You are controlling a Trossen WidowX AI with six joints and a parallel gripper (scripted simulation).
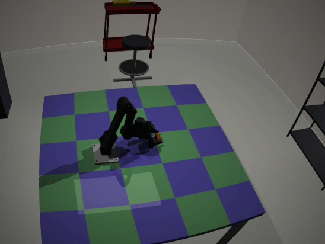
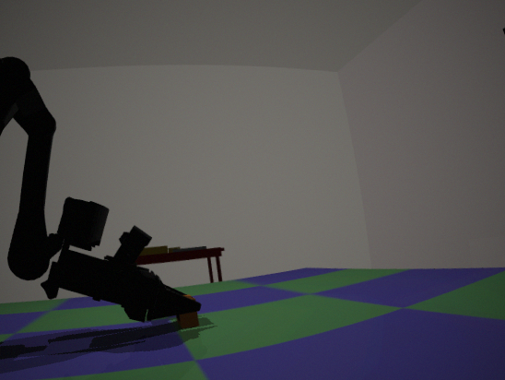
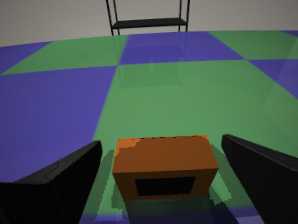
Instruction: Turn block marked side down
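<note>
Right now my gripper tip is 2 cm past the orange block and 1 cm above it.
</note>
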